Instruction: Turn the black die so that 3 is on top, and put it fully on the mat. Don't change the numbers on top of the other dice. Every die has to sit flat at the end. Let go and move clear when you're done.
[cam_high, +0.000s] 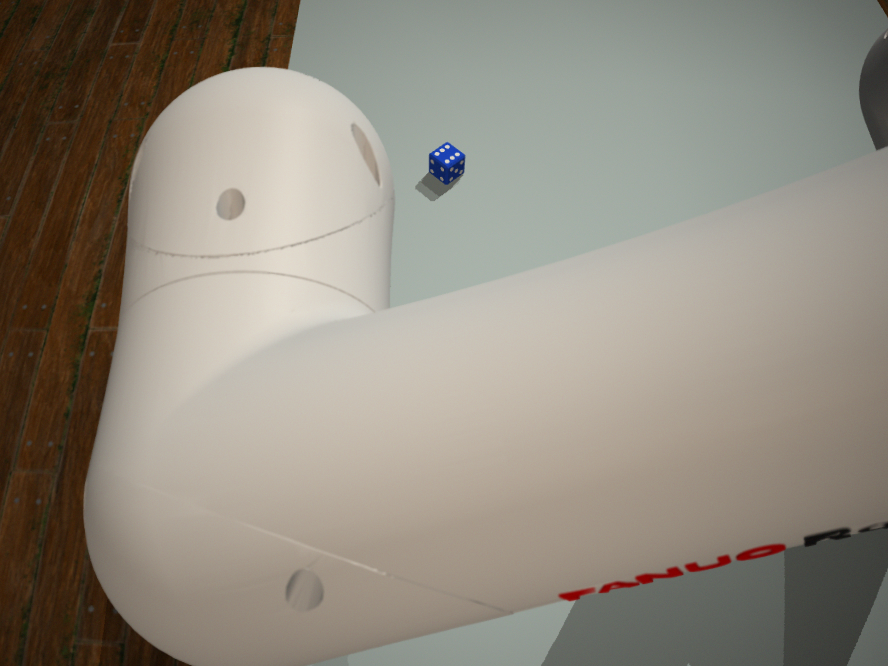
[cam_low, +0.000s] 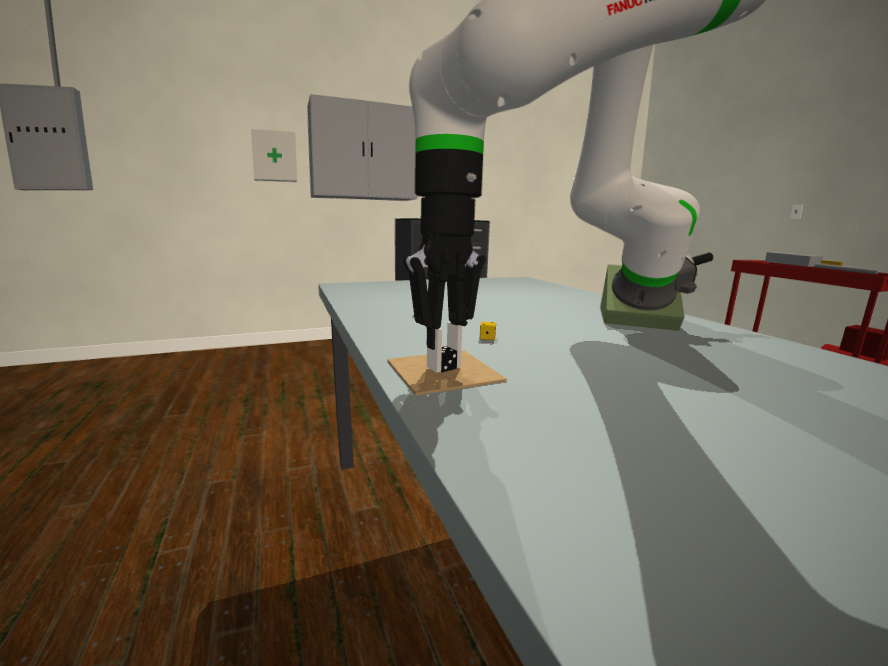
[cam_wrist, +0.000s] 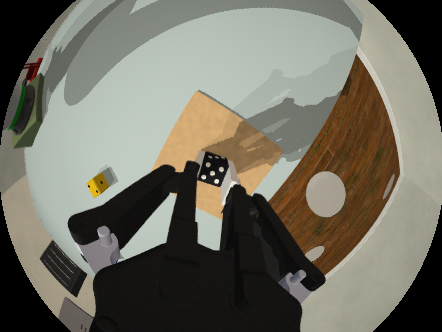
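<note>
Right now my hand is 2 cm above the black die. The rest, counted from my hand: yellow die (11 cm behind, 18 cm to the right, 2 cm below); blue die (1 cm ahead, 39 cm to the right, 2 cm below); tan mat (4 cm below).
</note>
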